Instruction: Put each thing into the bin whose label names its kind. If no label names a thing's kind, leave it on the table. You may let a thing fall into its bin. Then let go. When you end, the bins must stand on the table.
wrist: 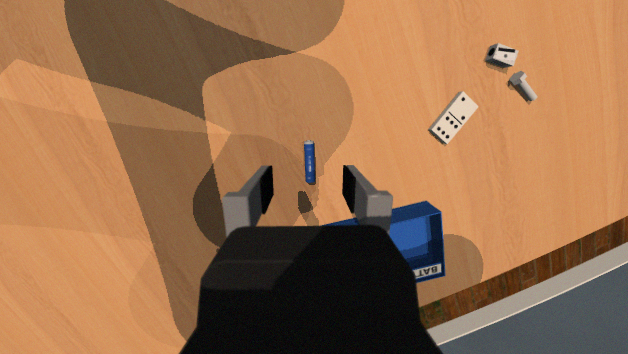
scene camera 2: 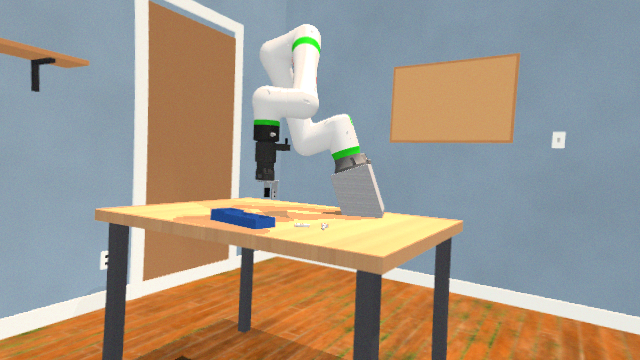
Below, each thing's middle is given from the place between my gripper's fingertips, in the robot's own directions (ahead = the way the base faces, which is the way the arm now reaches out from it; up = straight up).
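There is the blue three-part bin tray (scene camera 2: 234, 216), and my gripper is 6 cm above it, 2 cm to the left of it and still 12 cm short of it.
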